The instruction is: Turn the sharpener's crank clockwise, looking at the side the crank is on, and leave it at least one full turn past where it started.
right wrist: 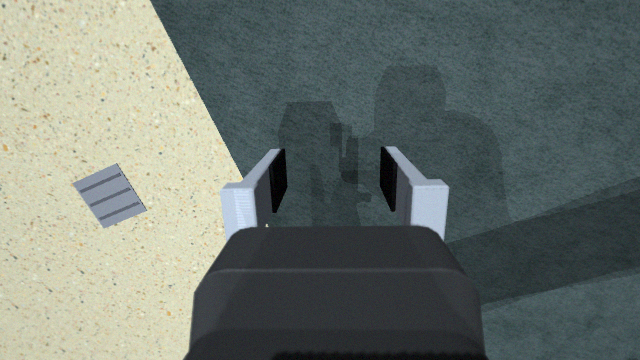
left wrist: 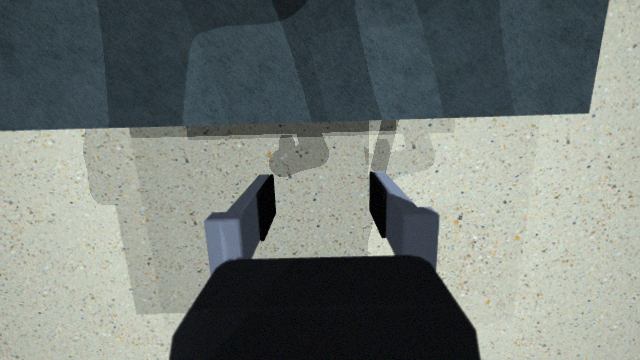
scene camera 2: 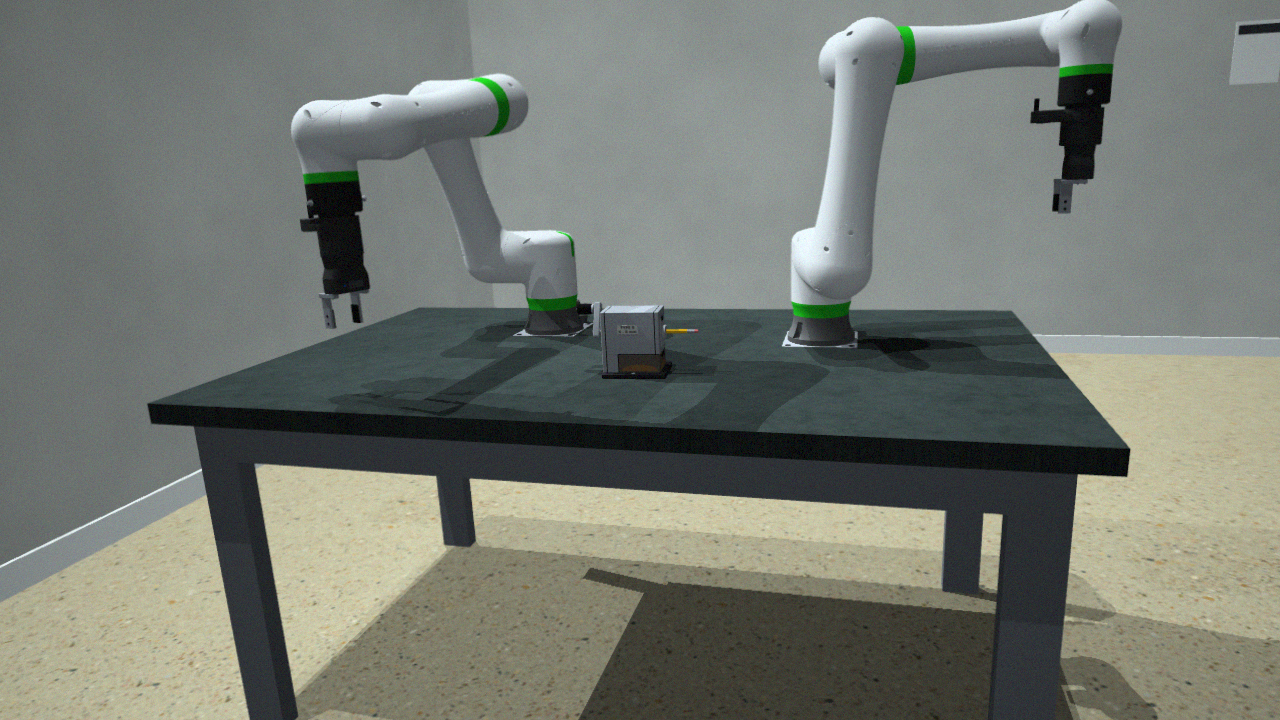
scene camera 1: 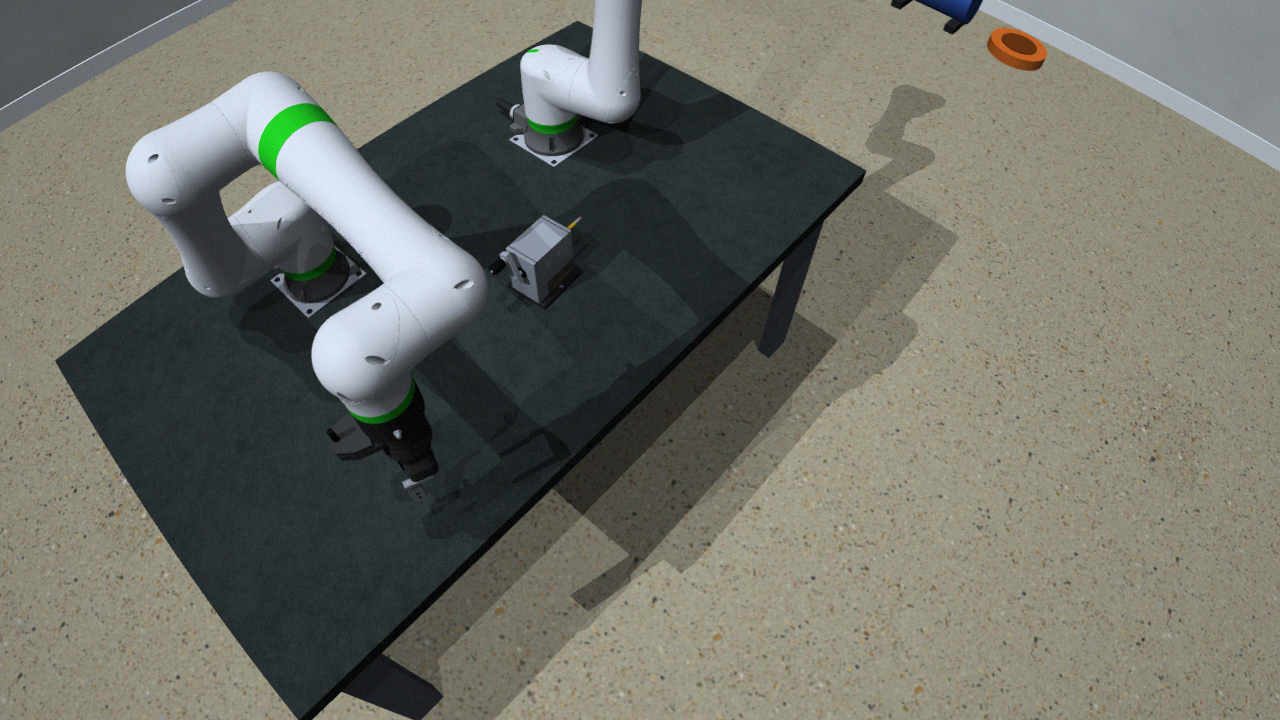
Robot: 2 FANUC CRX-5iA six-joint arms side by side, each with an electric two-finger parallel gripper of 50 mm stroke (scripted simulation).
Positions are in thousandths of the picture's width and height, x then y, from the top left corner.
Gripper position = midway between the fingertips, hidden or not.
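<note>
Left gripper (scene camera 2: 829, 295), (left wrist: 504, 535): visible in scene camera 2 and the left wrist view. Right gripper (scene camera 2: 269, 452), (right wrist: 520, 465): visible in scene camera 2 and the right wrist view. Base plate (scene camera 1: 237, 427): visible in scene camera 1.
</note>
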